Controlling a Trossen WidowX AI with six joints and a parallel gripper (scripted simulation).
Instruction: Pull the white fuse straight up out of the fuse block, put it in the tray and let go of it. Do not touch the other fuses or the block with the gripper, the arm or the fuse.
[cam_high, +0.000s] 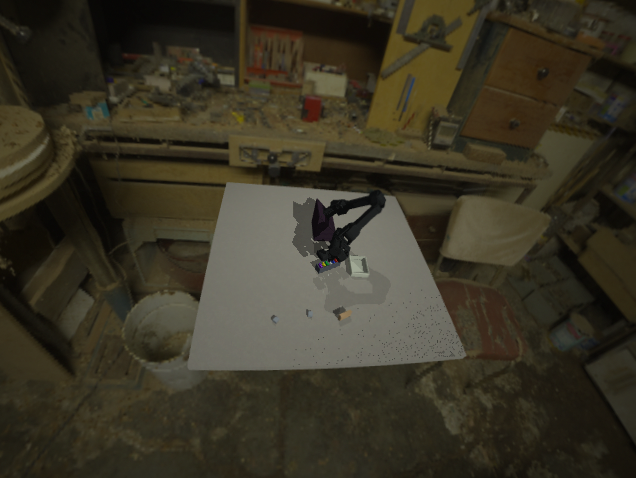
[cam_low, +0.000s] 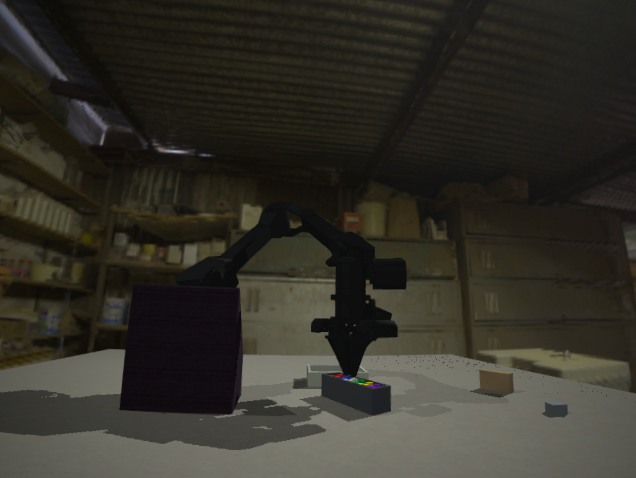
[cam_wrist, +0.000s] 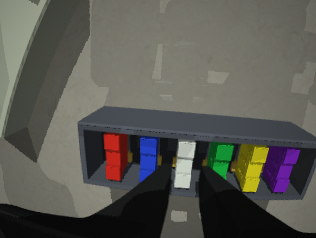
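My gripper tip is now 20 mm above the white fuse. Also, from my gripper tip: tan block (320 mm ahead, 70 mm to the left, 30 mm below); pale tray (170 mm to the left, 40 mm below, 10 mm behind).
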